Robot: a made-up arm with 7 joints.
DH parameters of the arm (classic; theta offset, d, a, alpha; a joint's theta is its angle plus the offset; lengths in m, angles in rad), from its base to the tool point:
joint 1: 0 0.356 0 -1.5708
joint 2: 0 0 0 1.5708
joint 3: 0 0.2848 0.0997 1.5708
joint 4: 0 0 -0.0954 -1.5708
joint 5: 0 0.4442 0 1.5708
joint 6: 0 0 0.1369 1.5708
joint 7: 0 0 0 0
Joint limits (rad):
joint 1: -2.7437..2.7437
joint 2: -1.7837..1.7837
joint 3: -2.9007..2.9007
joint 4: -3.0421..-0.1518
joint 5: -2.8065..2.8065
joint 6: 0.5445..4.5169
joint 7: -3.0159..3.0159
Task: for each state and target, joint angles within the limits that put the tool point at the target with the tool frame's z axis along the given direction. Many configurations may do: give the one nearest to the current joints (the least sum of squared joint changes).
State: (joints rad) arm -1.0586 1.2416 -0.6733 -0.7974 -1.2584 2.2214 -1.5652
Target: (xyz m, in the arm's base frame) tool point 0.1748 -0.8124 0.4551 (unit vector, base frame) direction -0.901 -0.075 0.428
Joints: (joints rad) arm -0.6909 0.8738 -0.9931 -1.2426 -1.3189 1.6164 -1.5652
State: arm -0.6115 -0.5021 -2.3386 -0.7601 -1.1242 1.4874 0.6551
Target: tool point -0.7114 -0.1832 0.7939 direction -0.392 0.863 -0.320
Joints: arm -0.3494 -0.3876 -2.3292 -1.0979 -1.5237 1.5632 0.6551
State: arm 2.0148 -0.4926 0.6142 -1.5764 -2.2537 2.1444 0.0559
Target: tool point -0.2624 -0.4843 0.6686 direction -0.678 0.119 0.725
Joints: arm 2.7437 -1.0349 0.9176 -2.0334 -1.7628 2.3842 0.0559
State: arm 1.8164 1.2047 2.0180 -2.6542 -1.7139 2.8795 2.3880
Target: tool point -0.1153 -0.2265 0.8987 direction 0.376 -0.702 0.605
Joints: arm 2.6429 1.0670 2.4104 -1.9212 -1.3913 3.3915 2.3880
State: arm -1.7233 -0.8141 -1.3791 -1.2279 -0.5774 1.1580 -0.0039
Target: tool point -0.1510 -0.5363 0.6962 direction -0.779 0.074 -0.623
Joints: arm -1.1367 -0.5448 -0.5978 -2.1058 -1.1952 1.5955 -0.0039
